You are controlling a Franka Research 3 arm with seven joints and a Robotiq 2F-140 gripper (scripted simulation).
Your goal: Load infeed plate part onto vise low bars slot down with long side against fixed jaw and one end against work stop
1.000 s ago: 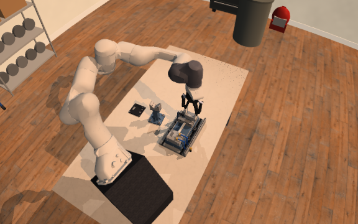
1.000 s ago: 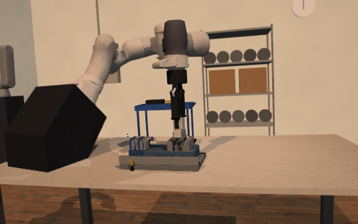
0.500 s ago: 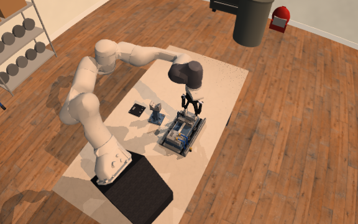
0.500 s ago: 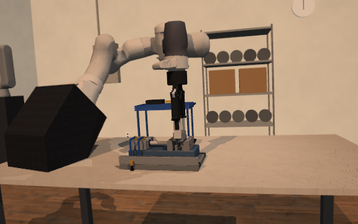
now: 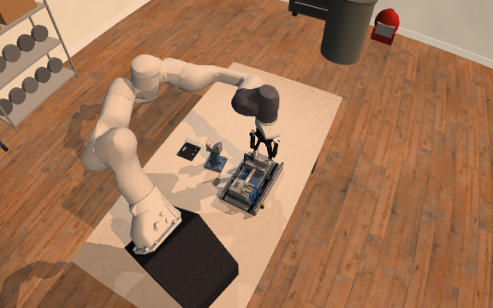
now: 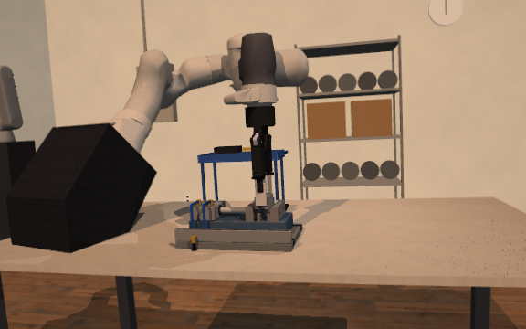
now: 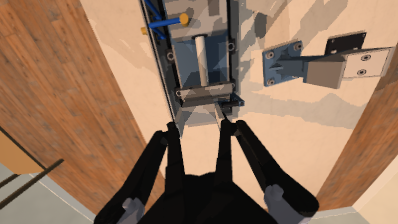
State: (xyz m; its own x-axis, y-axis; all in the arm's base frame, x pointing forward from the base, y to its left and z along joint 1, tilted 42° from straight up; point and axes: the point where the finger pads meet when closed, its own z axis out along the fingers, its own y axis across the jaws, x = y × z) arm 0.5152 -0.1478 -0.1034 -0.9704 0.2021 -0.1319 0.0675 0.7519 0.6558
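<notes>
The vise lies 90 mm below my hand, 70 mm behind it and 20 mm to the left of it. From my hand the other things lie so: part (30 mm below); dark infeed plate (390 mm to the left, 130 mm below, 30 mm behind).
</notes>
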